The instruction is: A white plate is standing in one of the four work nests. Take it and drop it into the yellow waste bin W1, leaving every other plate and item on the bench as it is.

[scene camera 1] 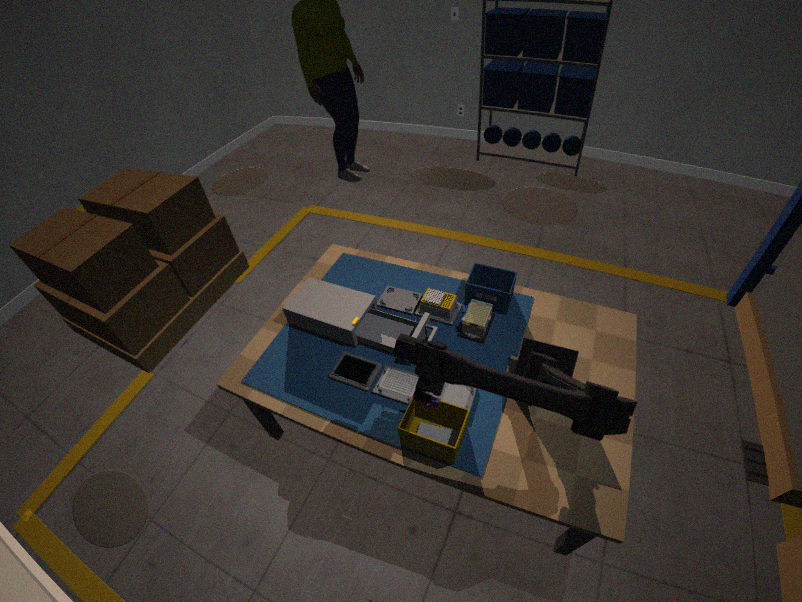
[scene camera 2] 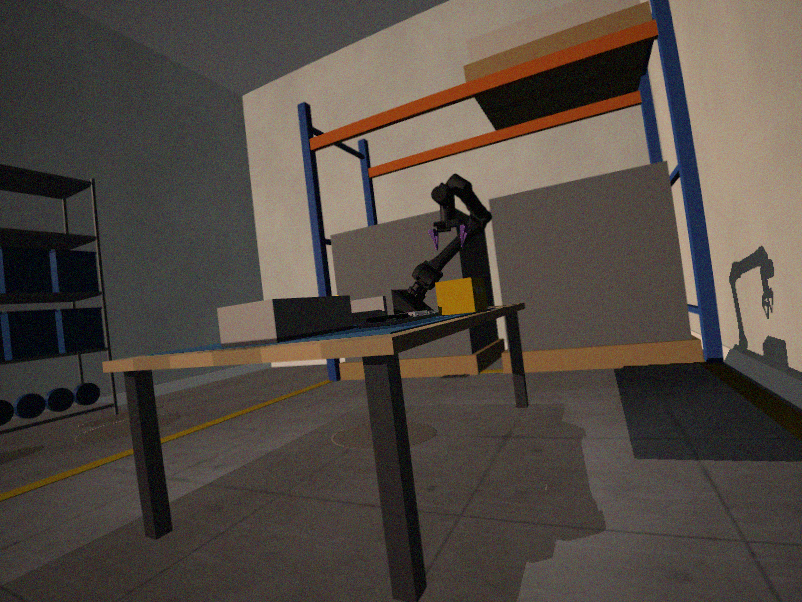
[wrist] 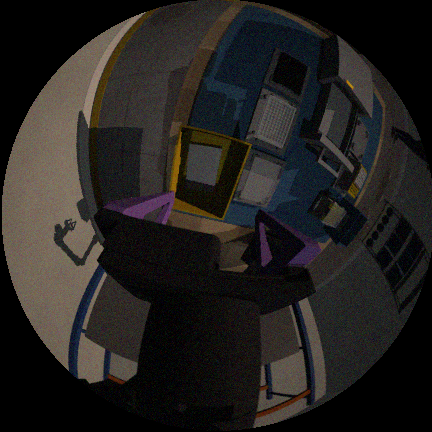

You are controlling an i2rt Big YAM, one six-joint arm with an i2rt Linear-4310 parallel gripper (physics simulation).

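Frame: origin at the arm's base, x down, y ahead, z right, level; millimetres.
Seen in the pictures: gripper, between the fingertips: [scene camera 1: 431, 391] [scene camera 2: 449, 248] [wrist: 216, 204]; arm's base, origin of its link: [scene camera 2: 412, 299].
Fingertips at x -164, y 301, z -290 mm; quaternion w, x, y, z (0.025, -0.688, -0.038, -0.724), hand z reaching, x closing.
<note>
Pixels of each thing's middle, then the offset from my fingertips to it. "pt": a spot on its surface instead.
- yellow waste bin, middle of its body: [wrist: 205, 170] [scene camera 1: 434, 427] [scene camera 2: 462, 296] dx +180, dy -13, dz -21 mm
- pale flat rectangular plate, middle of its body: [wrist: 201, 168] [scene camera 1: 436, 439] dx +229, dy -23, dz -34 mm
- grey nest, a spot on its surface: [wrist: 240, 194] pt dx +225, dy -75, dz +94 mm
- white gridded plate, middle of its body: [wrist: 275, 120] [scene camera 2: 411, 314] [scene camera 1: 399, 383] dx +221, dy +158, dz +121 mm
- dark-topped nest, a spot on its surface: [wrist: 289, 74] [scene camera 1: 358, 370] pt dx +216, dy +315, dz +122 mm
- grey box-shaped device, a spot on its surface: [scene camera 1: 327, 307] pt dx +138, dy +524, dz +305 mm
- yellow-and-white rack, middle of its body: [scene camera 1: 438, 303] [wrist: 352, 178] dx +196, dy +135, dz +504 mm
- unit with a yellowish plate, middle of its body: [scene camera 1: 477, 318] [wrist: 329, 211] dx +201, dy -32, dz +471 mm
The yellow waste bin [scene camera 1: 409, 436] [scene camera 2: 456, 296] [wrist: 177, 162] stands at the table's front edge. A pale flat rectangular plate [scene camera 1: 434, 432] [wrist: 204, 162] lies low inside it; no wells can be made out on it. My gripper [scene camera 2: 448, 246] [wrist: 216, 204] is open and empty, above the bin's height; in the wrist view the bin shows beyond the fingers. In scene camera 1 the arm partly hides the fingers. Beside the bin is a grey nest [scene camera 1: 470, 397] [wrist: 240, 194] with a pale, smooth inside. The neighbouring nest holds a white gridded plate [scene camera 1: 396, 383] [wrist: 274, 119].
A dark-topped nest [scene camera 1: 355, 370] [wrist: 289, 74] stands farther along the row. Behind are a grey box-shaped device [scene camera 1: 327, 307] with a tray, a yellow-and-white rack [scene camera 1: 439, 298], a unit with a yellowish plate [scene camera 1: 477, 315] and a blue bin [scene camera 1: 490, 301]. A person [scene camera 1: 333, 84] stands beyond the table.
</note>
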